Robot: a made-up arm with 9 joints.
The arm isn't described. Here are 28 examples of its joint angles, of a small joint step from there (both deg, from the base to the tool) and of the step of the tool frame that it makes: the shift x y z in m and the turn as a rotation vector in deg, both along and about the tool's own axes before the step.
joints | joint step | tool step
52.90 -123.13 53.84 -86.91 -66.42 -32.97 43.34 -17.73 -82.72 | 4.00 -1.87 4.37 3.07 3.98 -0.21 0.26 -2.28 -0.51 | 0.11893 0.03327 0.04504 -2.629 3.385 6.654
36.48 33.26 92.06 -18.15 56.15 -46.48 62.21 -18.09 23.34 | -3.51 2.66 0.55 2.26 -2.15 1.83 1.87 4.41 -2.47 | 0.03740 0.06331 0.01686 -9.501 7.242 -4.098
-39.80 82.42 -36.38 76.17 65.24 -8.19 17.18 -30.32 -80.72 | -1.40 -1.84 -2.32 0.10 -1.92 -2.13 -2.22 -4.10 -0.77 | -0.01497 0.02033 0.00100 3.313 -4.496 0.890
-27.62 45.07 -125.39 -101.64 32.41 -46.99 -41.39 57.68 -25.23 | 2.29 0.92 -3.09 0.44 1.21 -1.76 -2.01 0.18 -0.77 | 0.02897 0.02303 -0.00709 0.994 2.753 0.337
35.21 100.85 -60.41 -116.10 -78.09 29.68 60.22 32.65 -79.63 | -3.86 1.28 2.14 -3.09 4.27 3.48 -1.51 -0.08 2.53 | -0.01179 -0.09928 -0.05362 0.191 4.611 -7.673
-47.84 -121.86 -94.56 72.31 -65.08 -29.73 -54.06 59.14 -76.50 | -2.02 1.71 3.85 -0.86 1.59 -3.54 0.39 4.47 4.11 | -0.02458 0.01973 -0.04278 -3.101 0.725 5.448
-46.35 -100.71 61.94 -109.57 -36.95 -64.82 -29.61 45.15 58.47 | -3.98 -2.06 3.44 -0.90 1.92 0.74 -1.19 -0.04 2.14 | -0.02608 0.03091 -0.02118 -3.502 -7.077 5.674
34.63 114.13 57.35 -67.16 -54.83 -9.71 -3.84 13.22 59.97 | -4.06 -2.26 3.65 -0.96 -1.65 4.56 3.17 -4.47 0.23 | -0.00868 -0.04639 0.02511 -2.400 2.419 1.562
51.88 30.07 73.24 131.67 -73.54 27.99 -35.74 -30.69 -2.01 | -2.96 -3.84 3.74 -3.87 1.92 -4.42 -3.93 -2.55 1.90 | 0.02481 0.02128 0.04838 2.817 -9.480 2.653
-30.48 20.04 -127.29 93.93 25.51 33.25 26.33 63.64 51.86 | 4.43 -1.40 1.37 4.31 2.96 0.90 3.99 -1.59 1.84 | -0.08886 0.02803 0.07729 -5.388 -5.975 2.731
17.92 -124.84 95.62 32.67 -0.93 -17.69 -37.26 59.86 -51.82 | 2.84 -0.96 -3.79 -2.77 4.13 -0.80 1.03 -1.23 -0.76 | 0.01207 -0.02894 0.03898 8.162 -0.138 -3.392
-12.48 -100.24 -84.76 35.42 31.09 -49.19 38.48 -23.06 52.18 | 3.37 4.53 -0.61 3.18 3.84 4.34 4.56 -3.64 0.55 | 0.01489 -0.00872 0.02299 -4.314 3.553 -4.765
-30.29 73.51 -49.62 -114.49 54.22 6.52 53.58 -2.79 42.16 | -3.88 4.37 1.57 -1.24 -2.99 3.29 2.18 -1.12 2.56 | -0.10560 -0.07023 -0.04819 0.827 -5.815 2.363
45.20 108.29 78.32 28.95 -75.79 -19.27 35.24 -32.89 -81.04 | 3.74 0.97 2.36 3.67 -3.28 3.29 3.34 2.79 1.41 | -0.01869 -0.00751 -0.00387 -2.912 -1.341 -5.133
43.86 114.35 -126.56 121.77 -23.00 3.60 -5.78 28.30 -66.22 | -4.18 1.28 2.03 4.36 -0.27 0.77 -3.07 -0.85 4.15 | -0.05342 0.01672 -0.00167 0.134 -6.836 8.860
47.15 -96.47 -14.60 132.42 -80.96 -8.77 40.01 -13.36 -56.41 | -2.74 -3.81 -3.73 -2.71 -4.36 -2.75 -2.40 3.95 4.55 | 0.02705 0.01947 -0.04822 7.677 -4.241 6.625
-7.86 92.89 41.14 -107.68 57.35 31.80 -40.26 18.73 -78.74 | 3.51 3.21 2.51 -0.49 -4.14 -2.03 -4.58 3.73 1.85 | 0.03278 -0.05417 0.00809 4.730 2.863 10.609
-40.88 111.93 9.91 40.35 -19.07 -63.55 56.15 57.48 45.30 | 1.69 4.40 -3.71 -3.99 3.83 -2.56 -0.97 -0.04 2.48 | -0.10763 -0.05990 -0.02072 7.562 -7.958 -4.114
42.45 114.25 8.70 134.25 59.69 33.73 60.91 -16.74 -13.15 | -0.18 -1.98 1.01 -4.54 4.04 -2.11 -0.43 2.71 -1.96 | 0.03950 -0.02551 -0.06119 4.030 5.033 0.481
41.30 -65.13 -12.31 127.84 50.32 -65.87 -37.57 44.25 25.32 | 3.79 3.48 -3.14 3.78 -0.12 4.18 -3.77 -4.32 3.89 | 0.05645 0.04797 0.01400 -0.105 -9.106 9.042
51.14 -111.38 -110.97 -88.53 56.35 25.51 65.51 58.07 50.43 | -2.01 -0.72 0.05 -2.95 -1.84 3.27 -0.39 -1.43 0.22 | 0.01208 0.00032 0.01084 -0.435 -1.329 0.715
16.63 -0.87 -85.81 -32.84 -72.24 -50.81 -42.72 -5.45 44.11 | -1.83 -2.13 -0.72 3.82 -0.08 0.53 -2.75 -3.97 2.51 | 0.00336 -0.03668 -0.00728 6.020 -4.116 1.926
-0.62 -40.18 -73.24 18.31 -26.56 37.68 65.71 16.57 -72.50 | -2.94 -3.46 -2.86 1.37 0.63 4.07 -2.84 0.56 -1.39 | -0.11288 -0.04723 0.01271 2.841 -3.159 -6.133
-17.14 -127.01 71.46 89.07 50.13 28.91 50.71 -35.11 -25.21 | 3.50 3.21 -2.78 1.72 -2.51 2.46 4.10 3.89 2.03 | 0.02619 0.05015 0.08301 -6.804 8.497 -6.530
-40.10 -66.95 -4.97 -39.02 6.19 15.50 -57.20 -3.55 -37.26 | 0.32 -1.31 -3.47 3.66 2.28 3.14 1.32 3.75 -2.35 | 0.03958 0.03998 -0.08716 -8.383 7.572 -5.417
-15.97 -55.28 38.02 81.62 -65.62 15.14 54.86 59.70 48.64 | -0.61 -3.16 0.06 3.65 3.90 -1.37 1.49 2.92 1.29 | 0.07555 0.01115 -0.06590 1.997 6.447 0.766
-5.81 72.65 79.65 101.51 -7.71 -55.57 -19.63 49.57 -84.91 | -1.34 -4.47 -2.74 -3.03 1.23 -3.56 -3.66 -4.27 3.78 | -0.00794 -0.03972 0.02423 -1.395 -3.783 15.547
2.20 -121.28 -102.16 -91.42 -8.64 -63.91 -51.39 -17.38 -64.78 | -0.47 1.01 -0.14 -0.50 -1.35 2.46 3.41 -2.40 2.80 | -0.00129 0.00980 -0.02474 -5.577 -3.286 0.104
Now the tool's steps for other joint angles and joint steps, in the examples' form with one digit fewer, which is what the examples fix.
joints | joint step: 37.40 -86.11 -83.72 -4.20 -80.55 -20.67 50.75 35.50 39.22 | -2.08 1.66 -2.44 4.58 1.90 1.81 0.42 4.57 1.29
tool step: 0.0896 -0.0351 -0.0530 1.89 6.41 -2.66
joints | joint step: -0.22 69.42 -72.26 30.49 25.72 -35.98 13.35 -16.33 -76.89 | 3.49 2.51 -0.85 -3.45 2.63 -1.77 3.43 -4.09 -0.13
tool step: 0.0290 -0.0613 -0.0064 1.61 1.41 1.49
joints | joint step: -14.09 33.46 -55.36 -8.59 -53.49 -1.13 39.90 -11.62 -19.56 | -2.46 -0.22 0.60 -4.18 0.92 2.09 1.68 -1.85 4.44
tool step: -0.0783 0.0160 0.0318 -3.37 -3.25 -2.49
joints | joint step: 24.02 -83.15 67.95 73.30 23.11 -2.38 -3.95 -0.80 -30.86 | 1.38 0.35 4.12 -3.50 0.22 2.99 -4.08 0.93 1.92
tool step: -0.0609 -0.0091 -0.0034 3.72 -5.44 4.74
